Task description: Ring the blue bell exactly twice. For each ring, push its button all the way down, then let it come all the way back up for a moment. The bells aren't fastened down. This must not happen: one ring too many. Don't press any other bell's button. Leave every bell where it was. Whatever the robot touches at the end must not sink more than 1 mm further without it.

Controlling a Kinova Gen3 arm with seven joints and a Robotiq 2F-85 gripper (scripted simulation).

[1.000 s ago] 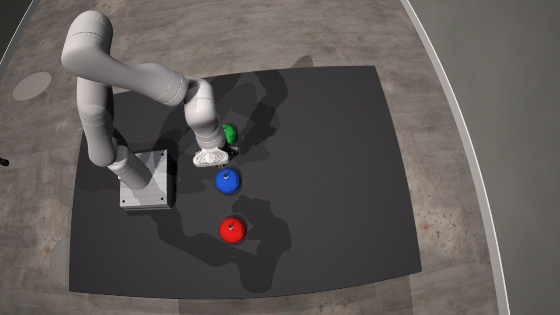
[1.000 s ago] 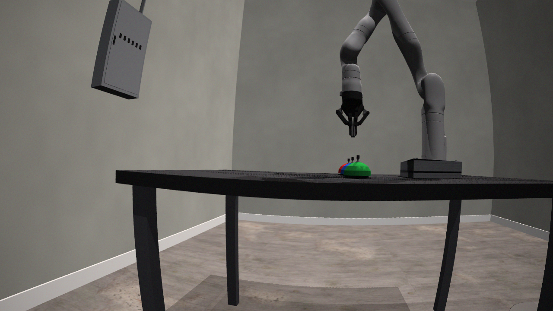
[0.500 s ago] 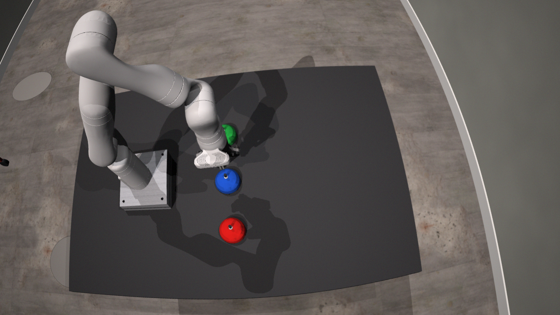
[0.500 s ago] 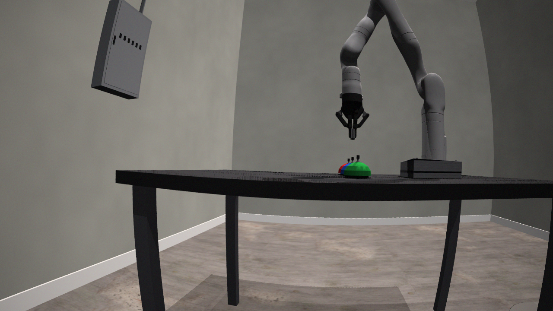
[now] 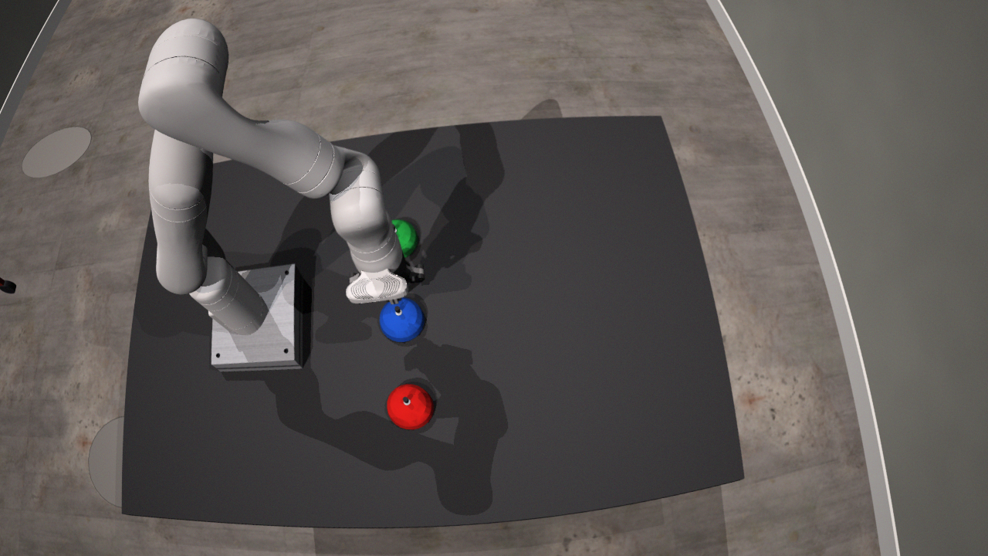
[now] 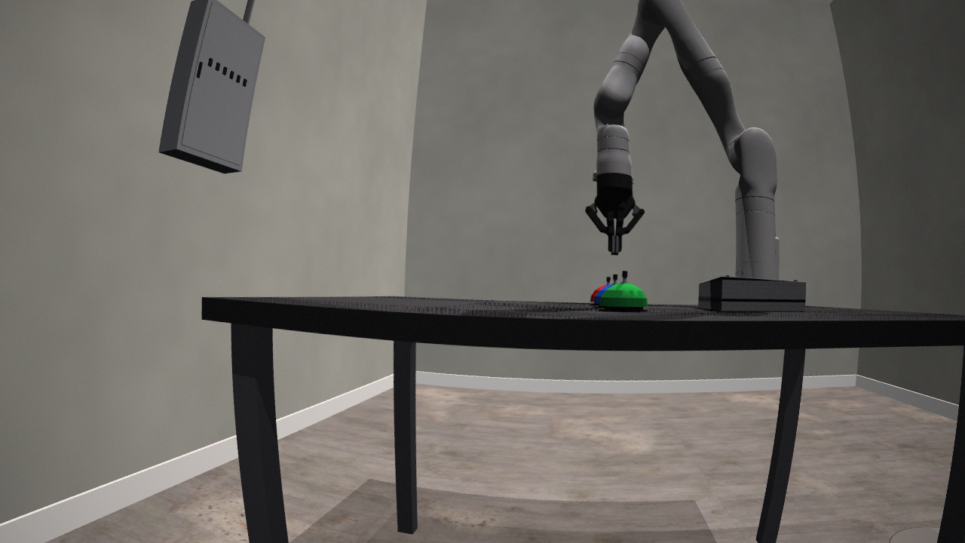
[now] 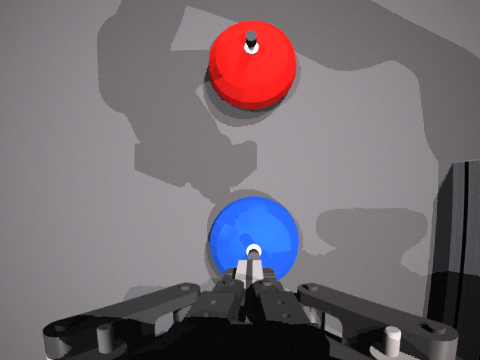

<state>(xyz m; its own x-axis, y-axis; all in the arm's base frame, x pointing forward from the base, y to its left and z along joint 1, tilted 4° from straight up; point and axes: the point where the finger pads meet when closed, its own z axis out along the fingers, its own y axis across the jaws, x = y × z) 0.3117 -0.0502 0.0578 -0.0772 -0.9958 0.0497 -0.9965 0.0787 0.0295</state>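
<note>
Now: the blue bell 8 cm below my hand. From my hand the other things lie so: red bell (17 cm to the right, 8 cm below, 1 cm behind); then green bell (17 cm to the left, 8 cm below, 1 cm ahead).
</note>
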